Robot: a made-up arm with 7 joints. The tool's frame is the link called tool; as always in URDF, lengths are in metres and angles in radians. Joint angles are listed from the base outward. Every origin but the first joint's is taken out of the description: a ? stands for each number. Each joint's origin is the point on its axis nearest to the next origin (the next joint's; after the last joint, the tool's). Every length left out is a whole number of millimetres.
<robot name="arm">
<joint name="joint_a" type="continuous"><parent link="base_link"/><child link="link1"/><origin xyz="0.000 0.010 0.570"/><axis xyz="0 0 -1"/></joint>
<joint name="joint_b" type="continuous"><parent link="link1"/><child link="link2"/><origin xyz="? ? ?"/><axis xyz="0 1 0"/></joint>
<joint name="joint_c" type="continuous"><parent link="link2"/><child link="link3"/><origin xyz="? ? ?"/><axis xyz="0 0 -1"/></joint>
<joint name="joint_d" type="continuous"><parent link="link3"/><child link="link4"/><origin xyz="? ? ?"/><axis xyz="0 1 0"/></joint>
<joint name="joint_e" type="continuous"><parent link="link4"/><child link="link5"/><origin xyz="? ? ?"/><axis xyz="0 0 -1"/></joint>
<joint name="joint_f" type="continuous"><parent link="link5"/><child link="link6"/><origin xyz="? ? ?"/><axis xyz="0 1 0"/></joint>
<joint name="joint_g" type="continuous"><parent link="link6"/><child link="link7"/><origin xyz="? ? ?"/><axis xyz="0 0 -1"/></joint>
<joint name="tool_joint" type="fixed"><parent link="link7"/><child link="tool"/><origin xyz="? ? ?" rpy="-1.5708 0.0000 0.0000"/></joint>
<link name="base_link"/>
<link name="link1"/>
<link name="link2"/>
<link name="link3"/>
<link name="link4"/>
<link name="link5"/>
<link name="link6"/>
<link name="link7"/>
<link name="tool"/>
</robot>
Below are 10 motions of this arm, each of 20 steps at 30 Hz.
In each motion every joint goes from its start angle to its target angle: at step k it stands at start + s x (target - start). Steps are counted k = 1, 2, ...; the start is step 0. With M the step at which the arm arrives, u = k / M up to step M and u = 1 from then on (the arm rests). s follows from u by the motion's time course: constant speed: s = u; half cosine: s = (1 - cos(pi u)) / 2; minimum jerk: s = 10 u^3 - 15 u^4 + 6 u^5.
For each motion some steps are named. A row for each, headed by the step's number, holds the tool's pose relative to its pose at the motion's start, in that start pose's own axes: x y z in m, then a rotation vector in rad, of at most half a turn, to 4 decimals.
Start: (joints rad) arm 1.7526 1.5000 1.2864 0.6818 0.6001 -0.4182 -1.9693
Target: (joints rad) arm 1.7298 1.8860 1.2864 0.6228 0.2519 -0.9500 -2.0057
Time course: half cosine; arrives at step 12
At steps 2, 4, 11, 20:
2: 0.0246 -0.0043 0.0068 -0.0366 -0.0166 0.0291
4: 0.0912 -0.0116 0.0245 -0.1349 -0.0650 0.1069
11: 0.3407 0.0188 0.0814 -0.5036 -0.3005 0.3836
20: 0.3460 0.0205 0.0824 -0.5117 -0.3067 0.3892

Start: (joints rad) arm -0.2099 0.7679 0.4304 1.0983 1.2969 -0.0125 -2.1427
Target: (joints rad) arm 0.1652 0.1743 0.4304 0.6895 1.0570 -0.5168 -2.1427
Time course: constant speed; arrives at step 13
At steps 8, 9, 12, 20:
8: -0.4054 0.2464 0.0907 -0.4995 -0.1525 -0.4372
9: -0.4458 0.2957 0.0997 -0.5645 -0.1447 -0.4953
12: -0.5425 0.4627 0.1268 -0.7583 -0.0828 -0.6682
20: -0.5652 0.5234 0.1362 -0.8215 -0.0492 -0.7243

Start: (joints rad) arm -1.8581 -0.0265 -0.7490 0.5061 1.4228 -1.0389 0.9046
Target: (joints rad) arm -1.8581 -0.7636 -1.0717 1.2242 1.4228 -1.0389 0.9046
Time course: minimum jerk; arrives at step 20
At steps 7, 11, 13, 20:
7: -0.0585 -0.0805 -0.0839 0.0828 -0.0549 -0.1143
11: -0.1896 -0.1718 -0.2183 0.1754 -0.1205 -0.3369
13: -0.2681 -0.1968 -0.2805 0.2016 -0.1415 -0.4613
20: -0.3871 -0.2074 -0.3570 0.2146 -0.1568 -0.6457

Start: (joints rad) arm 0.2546 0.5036 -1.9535 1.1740 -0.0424 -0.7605 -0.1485
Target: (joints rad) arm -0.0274 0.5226 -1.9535 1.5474 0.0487 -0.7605 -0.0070
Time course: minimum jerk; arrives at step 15
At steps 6, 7, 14, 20:
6: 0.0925 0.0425 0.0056 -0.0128 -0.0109 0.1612
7: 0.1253 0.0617 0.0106 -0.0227 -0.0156 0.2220
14: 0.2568 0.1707 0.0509 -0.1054 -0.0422 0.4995
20: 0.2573 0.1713 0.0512 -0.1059 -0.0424 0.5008

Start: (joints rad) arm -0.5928 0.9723 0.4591 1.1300 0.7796 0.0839 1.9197
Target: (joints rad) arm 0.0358 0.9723 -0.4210 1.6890 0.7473 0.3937 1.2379
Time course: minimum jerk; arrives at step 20
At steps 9, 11, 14, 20:
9: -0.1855 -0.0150 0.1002 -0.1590 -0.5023 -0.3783
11: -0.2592 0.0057 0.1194 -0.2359 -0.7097 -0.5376
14: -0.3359 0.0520 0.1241 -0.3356 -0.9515 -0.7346
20: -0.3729 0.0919 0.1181 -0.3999 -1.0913 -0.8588

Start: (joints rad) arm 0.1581 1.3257 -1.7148 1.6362 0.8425 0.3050 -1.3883
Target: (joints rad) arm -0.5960 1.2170 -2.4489 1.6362 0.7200 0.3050 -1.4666
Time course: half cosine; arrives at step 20
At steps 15, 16, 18, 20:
15: 0.5289 0.0148 0.2162 -0.2924 0.0097 0.9917
16: 0.5533 0.0323 0.2247 -0.3066 -0.0005 1.0542
18: 0.5846 0.0587 0.2360 -0.3258 -0.0166 1.1417
20: 0.5946 0.0684 0.2397 -0.3322 -0.0227 1.1719

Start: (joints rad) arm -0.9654 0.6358 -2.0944 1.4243 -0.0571 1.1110 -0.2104
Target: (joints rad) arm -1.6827 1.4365 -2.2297 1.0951 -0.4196 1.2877 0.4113
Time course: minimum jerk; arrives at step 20
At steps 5, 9, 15, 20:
5: -0.0094 0.0089 0.0103 -0.1539 0.0542 0.0142
9: -0.0419 0.0317 0.0100 -0.6057 0.1774 0.0213
15: -0.1053 0.0043 -0.0812 -1.2960 0.2132 -0.1042
20: -0.1166 -0.0187 -0.1110 -1.4254 0.1876 -0.1552

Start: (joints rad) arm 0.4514 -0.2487 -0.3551 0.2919 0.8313 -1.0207 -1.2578
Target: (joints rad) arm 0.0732 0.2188 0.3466 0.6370 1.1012 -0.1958 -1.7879
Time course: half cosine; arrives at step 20
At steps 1, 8, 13, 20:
1: 0.0029 0.0026 -0.0027 0.0081 -0.0033 0.0066
8: 0.1688 0.1794 -0.1185 0.4656 -0.1782 0.3454
13: 0.3364 0.4261 -0.1563 0.9815 -0.3043 0.6843
20: 0.4216 0.6022 -0.1270 1.3254 -0.3014 0.9056

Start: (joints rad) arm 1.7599 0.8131 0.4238 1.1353 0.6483 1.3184 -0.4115
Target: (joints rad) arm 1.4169 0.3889 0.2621 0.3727 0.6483 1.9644 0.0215
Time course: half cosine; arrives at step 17
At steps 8, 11, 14, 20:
8: -0.0114 0.2820 -0.1068 -0.1453 -0.0140 -0.2249
11: 0.0445 0.4191 -0.1955 -0.2687 -0.0108 -0.3476
14: 0.1093 0.4951 -0.2706 -0.3788 0.0028 -0.4388
20: 0.1368 0.5163 -0.2994 -0.4229 0.0109 -0.4729

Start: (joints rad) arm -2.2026 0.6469 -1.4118 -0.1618 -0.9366 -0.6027 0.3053
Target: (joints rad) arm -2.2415 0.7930 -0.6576 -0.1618 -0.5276 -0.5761 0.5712
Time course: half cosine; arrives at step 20
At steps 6, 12, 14, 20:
6: -0.0073 -0.0019 0.0070 -0.1203 0.2561 -0.0310
12: -0.0010 0.0060 0.0180 -0.3781 0.8156 -0.1011
14: 0.0068 0.0115 0.0184 -0.4594 0.9889 -0.1237
20: 0.0229 0.0219 0.0149 -0.5827 1.2433 -0.1579

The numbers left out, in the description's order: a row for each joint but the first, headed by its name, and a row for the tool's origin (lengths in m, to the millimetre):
joint_b: 0.020 -0.020 0.000
joint_c: 0.030 0.000 0.430
joint_d: -0.010 -0.030 0.000
joint_e: -0.020 0.000 0.420
joint_f: 0.030 0.010 0.000
joint_g: -0.020 0.000 0.180
tool: 0.010 -0.020 0.000

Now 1 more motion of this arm.
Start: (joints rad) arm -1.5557 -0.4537 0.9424 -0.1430 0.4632 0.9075 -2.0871
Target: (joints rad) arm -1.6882 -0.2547 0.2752 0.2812 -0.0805 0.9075 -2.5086
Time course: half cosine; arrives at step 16
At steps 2, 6, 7, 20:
2: 0.0103 -0.0064 -0.0170 0.0405 -0.0392 0.0304
6: 0.0940 -0.0279 -0.1364 0.3462 -0.3170 0.2241
7: 0.1262 -0.0254 -0.1759 0.4594 -0.4118 0.2817
20: 0.3349 0.0992 -0.3685 1.2710 -0.9638 0.5190

